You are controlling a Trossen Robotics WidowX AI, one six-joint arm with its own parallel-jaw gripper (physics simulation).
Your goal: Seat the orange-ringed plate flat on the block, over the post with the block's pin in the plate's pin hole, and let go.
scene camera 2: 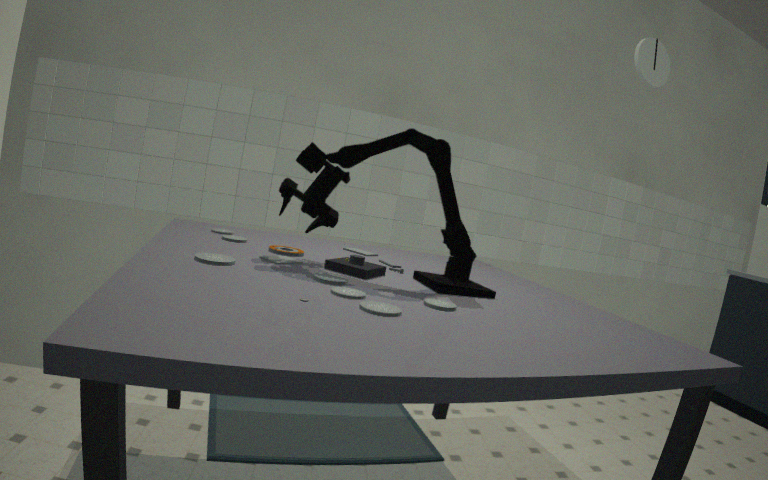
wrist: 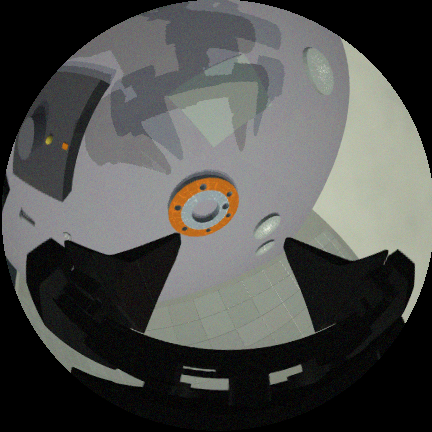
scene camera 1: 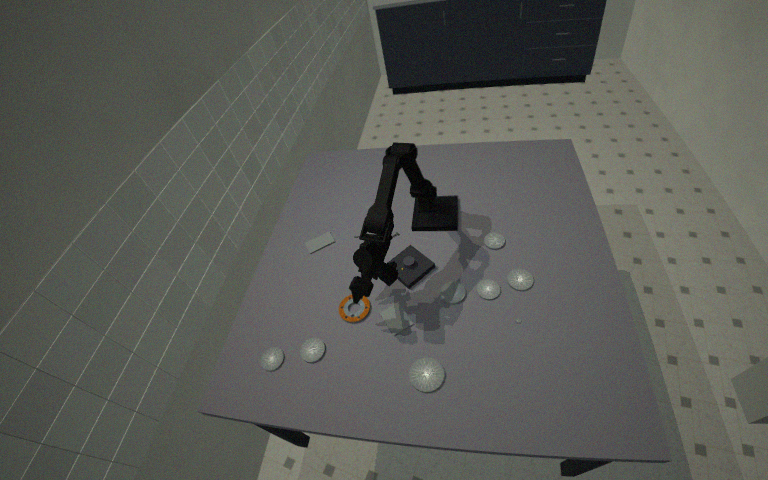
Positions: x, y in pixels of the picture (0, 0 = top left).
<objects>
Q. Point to an orange-ringed plate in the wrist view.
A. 189, 193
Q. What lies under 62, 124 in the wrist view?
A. A dark block.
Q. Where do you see a dark block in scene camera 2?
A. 369, 270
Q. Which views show my gripper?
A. Scene camera 2, the wrist view and scene camera 1: all of them.
</objects>
